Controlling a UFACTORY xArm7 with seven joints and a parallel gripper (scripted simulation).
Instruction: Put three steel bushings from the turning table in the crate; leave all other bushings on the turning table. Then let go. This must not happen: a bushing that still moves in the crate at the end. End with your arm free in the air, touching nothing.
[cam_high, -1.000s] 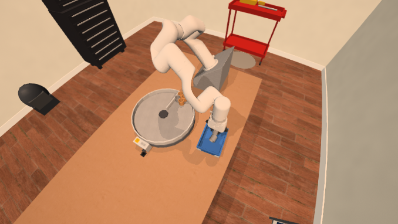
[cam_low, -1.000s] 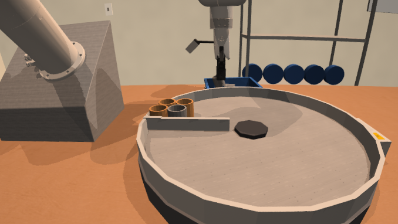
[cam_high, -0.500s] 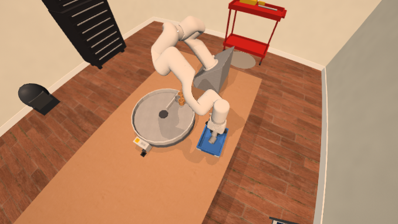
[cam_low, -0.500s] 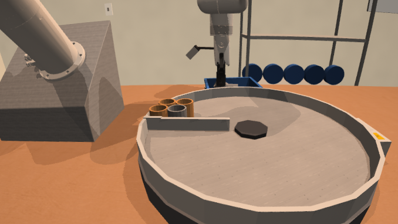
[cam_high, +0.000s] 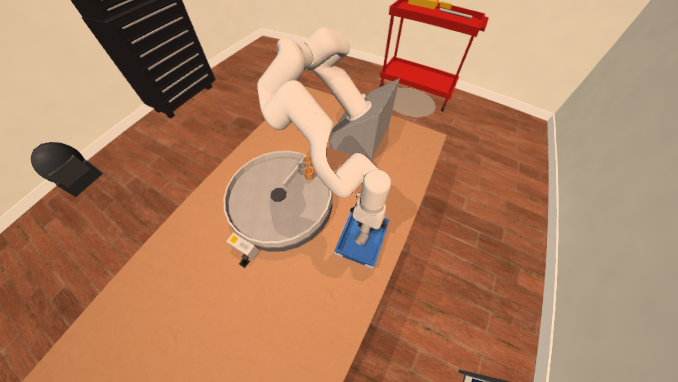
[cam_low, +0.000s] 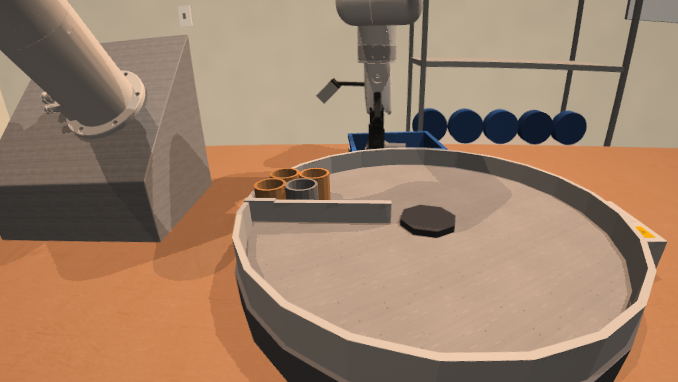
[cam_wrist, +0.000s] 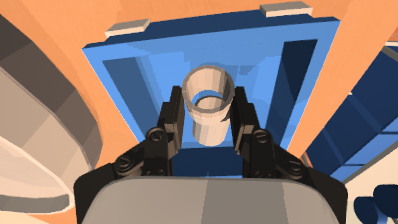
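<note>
The blue crate is 4 cm ahead of my hand and 4 cm below it. Also, from my hand: round grey turning table 1 cm behind, 36 cm to the right, 1 cm below.
</note>
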